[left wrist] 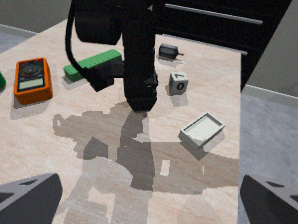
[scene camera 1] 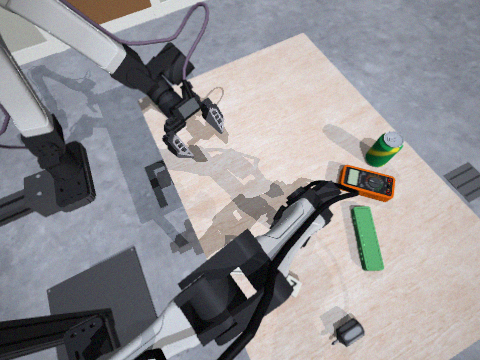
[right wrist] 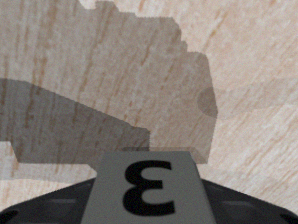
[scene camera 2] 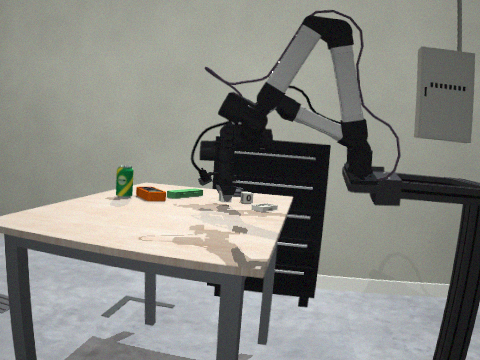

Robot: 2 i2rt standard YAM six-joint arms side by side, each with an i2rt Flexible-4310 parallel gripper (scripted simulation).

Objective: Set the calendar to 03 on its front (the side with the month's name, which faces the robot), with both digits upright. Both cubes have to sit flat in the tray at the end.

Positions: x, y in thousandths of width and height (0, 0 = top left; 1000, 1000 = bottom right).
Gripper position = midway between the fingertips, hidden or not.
Note:
In view: the left gripper (scene camera 1: 434, 401), the right gripper (right wrist: 498, 833), a green bar (scene camera 1: 774, 721) and a white tray (left wrist: 663, 596).
The left gripper shows as well in the left wrist view (left wrist: 505, 815) and in scene camera 2 (scene camera 2: 509, 407). The right gripper also shows in the left wrist view (left wrist: 471, 467). The right wrist view misses the green bar: it is out of frame. The right wrist view does not show the white tray: it is out of frame.

